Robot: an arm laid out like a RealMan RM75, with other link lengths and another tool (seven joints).
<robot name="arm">
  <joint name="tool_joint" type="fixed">
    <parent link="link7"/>
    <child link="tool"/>
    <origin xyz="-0.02 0.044 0.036" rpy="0 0.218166 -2.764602"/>
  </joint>
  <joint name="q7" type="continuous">
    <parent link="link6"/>
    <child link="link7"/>
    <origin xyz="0 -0.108 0" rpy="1.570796 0 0"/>
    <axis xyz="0 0 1"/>
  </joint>
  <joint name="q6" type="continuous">
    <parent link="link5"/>
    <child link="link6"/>
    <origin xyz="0 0 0" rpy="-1.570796 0 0"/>
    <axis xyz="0 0 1"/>
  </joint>
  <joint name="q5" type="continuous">
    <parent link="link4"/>
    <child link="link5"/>
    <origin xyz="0 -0.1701 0" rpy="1.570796 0 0"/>
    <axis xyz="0 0 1"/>
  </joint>
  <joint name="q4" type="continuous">
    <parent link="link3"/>
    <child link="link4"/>
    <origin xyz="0 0 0" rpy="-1.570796 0 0"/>
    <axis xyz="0 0 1"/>
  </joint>
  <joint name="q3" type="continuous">
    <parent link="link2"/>
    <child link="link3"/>
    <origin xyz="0 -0.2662 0" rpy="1.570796 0 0"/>
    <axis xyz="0 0 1"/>
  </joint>
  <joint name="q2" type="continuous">
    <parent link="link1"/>
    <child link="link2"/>
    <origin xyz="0 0 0" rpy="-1.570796 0 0"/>
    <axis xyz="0 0 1"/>
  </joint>
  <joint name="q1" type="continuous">
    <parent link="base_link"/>
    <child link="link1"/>
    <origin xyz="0 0 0.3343" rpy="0 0 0"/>
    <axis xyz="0 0 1"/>
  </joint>
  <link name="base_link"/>
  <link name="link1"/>
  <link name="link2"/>
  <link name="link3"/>
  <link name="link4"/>
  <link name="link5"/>
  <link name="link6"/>
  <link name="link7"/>
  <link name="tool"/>
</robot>
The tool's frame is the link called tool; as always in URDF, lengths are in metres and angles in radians. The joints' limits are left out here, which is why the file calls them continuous.
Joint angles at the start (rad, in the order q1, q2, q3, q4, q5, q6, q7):
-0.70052, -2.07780, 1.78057, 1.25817, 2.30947, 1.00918, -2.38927
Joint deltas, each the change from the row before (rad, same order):
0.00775, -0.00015, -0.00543, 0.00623, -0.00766, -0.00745, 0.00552
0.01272, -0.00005, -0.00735, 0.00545, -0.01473, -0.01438, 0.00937
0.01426, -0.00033, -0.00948, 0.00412, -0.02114, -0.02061, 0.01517
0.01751, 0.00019, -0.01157, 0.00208, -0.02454, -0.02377, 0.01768
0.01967, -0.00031, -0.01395, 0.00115, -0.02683, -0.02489, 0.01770
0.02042, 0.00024, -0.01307, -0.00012, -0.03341, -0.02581, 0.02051
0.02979, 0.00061, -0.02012, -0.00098, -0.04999, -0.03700, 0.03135
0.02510, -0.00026, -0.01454, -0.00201, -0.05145, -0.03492, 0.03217
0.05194, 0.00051, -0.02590, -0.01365, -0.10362, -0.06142, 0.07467
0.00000, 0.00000, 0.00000, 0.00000, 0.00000, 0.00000, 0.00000
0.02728, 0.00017, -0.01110, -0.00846, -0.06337, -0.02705, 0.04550
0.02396, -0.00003, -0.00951, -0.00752, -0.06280, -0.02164, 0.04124
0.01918, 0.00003, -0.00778, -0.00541, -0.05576, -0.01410, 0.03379
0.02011, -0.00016, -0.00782, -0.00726, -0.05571, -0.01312, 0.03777
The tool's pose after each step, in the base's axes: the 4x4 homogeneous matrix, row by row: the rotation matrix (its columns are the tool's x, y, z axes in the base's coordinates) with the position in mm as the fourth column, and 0 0 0 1 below. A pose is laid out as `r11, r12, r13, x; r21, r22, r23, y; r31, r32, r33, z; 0, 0, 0, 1`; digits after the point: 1 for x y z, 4 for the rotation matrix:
-0.9332, 0.2130, -0.2893, -124.0; 0.0966, 0.9244, 0.3689, 293.9; 0.3460, 0.3164, -0.8833, 1.4; 0, 0, 0, 1
-0.9414, 0.2020, -0.2700, -123.7; 0.0897, 0.9219, 0.3770, 294.3; 0.3251, 0.3307, -0.8860, 2.4; 0, 0, 0, 1
-0.9511, 0.1892, -0.2440, -123.0; 0.0829, 0.9177, 0.3886, 295.3; 0.2974, 0.3494, -0.8885, 3.4; 0, 0, 0, 1
-0.9611, 0.1709, -0.2171, -123.3; 0.0714, 0.9126, 0.4025, 296.6; 0.2669, 0.3713, -0.8893, 5.0; 0, 0, 0, 1
-0.9709, 0.1462, -0.1898, -124.0; 0.0548, 0.9068, 0.4180, 298.2; 0.2332, 0.3954, -0.8884, 6.8; 0, 0, 0, 1
-0.9799, 0.1186, -0.1607, -124.8; 0.0380, 0.9006, 0.4330, 299.5; 0.1961, 0.4182, -0.8870, 8.9; 0, 0, 0, 1
-0.9897, 0.0761, -0.1210, -126.5; 0.0123, 0.8888, 0.4582, 301.9; 0.1424, 0.4520, -0.8806, 12.7; 0, 0, 0, 1
-0.9958, 0.0385, -0.0835, -127.3; -0.0065, 0.8764, 0.4815, 303.7; 0.0917, 0.4800, -0.8725, 15.7; 0, 0, 0, 1
-0.9989, -0.0357, -0.0298, -134.0; -0.0460, 0.8486, 0.5270, 306.6; 0.0065, 0.5278, -0.8493, 21.9; 0, 0, 0, 1
-0.9989, -0.0357, -0.0298, -134.0; -0.0460, 0.8486, 0.5270, 306.6; 0.0065, 0.5278, -0.8493, 21.9; 0, 0, 0, 1
-0.9972, -0.0750, -0.0034, -137.8; -0.0646, 0.8338, 0.5483, 307.1; -0.0383, 0.5470, -0.8363, 25.1; 0, 0, 0, 1
-0.9932, -0.1142, 0.0211, -140.7; -0.0822, 0.8198, 0.5667, 307.2; -0.0820, 0.5611, -0.8237, 28.2; 0, 0, 0, 1
-0.9880, -0.1483, 0.0424, -142.6; -0.0965, 0.8085, 0.5805, 307.0; -0.1204, 0.5694, -0.8132, 31.1; 0, 0, 0, 1
-0.9817, -0.1809, 0.0599, -145.6; -0.1103, 0.7957, 0.5955, 306.8; -0.1554, 0.5780, -0.8011, 33.9; 0, 0, 0, 1

